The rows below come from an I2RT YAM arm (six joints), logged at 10 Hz.
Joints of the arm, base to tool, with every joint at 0 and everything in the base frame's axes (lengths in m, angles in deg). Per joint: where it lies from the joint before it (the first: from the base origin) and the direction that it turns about. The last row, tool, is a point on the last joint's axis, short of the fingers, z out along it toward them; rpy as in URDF.
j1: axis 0 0 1 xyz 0 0 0.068
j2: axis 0 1 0 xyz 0.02 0.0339 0.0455
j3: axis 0 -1 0 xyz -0.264 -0.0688 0
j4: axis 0 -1 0 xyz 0.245 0.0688 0.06
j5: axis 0 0 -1 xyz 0.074 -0.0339 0.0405
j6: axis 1 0 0 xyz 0.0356 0 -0.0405
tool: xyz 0 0 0 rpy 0 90 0
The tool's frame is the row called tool.
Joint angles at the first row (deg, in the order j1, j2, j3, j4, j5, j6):
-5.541 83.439 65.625 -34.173 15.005 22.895
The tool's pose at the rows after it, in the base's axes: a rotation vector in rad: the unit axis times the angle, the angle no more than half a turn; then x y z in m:
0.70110, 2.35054, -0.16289, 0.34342, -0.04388, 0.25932
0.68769, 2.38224, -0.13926, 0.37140, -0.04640, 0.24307
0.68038, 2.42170, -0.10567, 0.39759, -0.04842, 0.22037
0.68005, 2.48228, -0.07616, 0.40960, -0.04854, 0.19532
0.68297, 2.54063, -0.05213, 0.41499, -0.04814, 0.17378
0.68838, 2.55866, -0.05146, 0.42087, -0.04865, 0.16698
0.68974, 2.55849, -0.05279, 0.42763, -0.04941, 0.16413
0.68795, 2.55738, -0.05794, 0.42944, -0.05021, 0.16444
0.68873, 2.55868, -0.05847, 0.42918, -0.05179, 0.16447
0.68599, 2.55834, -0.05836, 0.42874, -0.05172, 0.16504
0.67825, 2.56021, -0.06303, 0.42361, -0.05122, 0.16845
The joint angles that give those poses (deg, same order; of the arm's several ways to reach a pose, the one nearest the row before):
-5.913 92.007 70.893 -31.004 13.431 22.676
-5.999 98.914 75.135 -29.607 11.879 22.262
-6.065 105.952 79.026 -28.230 9.934 22.196
-6.065 110.693 80.291 -27.857 8.054 22.283
-6.066 114.083 80.686 -27.944 6.480 22.370
-6.065 116.093 82.236 -28.556 6.306 22.502
-6.065 117.710 83.984 -28.708 6.371 22.546
-6.131 118.060 84.574 -28.883 6.546 22.371
-6.350 118.061 84.597 -28.971 6.458 22.195
-6.349 117.908 84.489 -28.950 6.437 22.087
-6.349 116.595 83.329 -29.103 6.546 21.715

